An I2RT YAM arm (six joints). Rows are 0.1 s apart.
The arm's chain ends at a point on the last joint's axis. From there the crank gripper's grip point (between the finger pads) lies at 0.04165 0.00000 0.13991 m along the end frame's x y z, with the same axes.
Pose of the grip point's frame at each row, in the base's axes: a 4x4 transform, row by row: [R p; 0 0 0 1], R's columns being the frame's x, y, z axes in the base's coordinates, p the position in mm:
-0.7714, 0.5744, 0.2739, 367.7; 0.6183, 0.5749, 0.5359, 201.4; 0.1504, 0.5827, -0.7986, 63.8; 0, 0, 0, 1
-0.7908, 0.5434, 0.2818, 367.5; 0.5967, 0.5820, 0.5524, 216.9; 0.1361, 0.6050, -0.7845, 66.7; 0, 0, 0, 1
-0.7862, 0.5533, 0.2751, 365.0; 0.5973, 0.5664, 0.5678, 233.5; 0.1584, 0.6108, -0.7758, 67.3; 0, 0, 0, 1
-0.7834, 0.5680, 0.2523, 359.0; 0.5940, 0.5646, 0.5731, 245.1; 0.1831, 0.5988, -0.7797, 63.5; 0, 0, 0, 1
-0.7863, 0.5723, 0.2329, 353.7; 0.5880, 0.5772, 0.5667, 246.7; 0.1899, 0.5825, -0.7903, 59.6; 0, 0, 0, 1
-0.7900, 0.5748, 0.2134, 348.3; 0.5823, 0.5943, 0.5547, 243.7; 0.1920, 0.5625, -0.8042, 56.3; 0, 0, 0, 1
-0.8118, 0.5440, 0.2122, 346.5; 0.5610, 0.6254, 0.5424, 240.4; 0.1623, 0.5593, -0.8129, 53.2; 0, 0, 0, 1
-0.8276, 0.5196, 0.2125, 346.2; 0.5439, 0.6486, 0.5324, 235.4; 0.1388, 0.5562, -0.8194, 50.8; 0, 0, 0, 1
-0.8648, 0.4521, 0.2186, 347.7; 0.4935, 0.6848, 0.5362, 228.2; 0.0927, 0.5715, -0.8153, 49.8; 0, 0, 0, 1
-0.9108, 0.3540, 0.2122, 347.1; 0.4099, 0.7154, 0.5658, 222.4; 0.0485, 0.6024, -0.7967, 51.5; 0, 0, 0, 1
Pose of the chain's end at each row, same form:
-0.7714, 0.5744, 0.2739, 361.5; 0.6183, 0.5749, 0.5359, 100.7; 0.1504, 0.5827, -0.7986, 169.3; 0, 0, 0, 1
-0.7908, 0.5434, 0.2818, 361.0; 0.5967, 0.5820, 0.5524, 114.8; 0.1361, 0.6050, -0.7845, 170.8; 0, 0, 0, 1
-0.7862, 0.5533, 0.2751, 359.3; 0.5973, 0.5664, 0.5678, 129.2; 0.1584, 0.6108, -0.7758, 169.2; 0, 0, 0, 1
-0.7834, 0.5680, 0.2523, 356.3; 0.5940, 0.5646, 0.5731, 140.2; 0.1831, 0.5988, -0.7797, 165.0; 0, 0, 0, 1
-0.7863, 0.5723, 0.2329, 353.9; 0.5880, 0.5772, 0.5667, 142.9; 0.1899, 0.5825, -0.7903, 162.3; 0, 0, 0, 1
-0.7900, 0.5748, 0.2134, 351.3; 0.5823, 0.5943, 0.5547, 141.8; 0.1920, 0.5625, -0.8042, 160.8; 0, 0, 0, 1
-0.8118, 0.5440, 0.2122, 350.6; 0.5610, 0.6254, 0.5424, 141.1; 0.1623, 0.5593, -0.8129, 160.2; 0, 0, 0, 1
-0.8276, 0.5196, 0.2125, 350.9; 0.5439, 0.6486, 0.5324, 138.3; 0.1388, 0.5562, -0.8194, 159.7; 0, 0, 0, 1
-0.8648, 0.4521, 0.2186, 353.1; 0.4935, 0.6848, 0.5362, 132.6; 0.0927, 0.5715, -0.8153, 160.0; 0, 0, 0, 1
-0.9108, 0.3540, 0.2122, 355.3; 0.4099, 0.7154, 0.5658, 126.2; 0.0485, 0.6024, -0.7967, 160.9; 0, 0, 0, 1

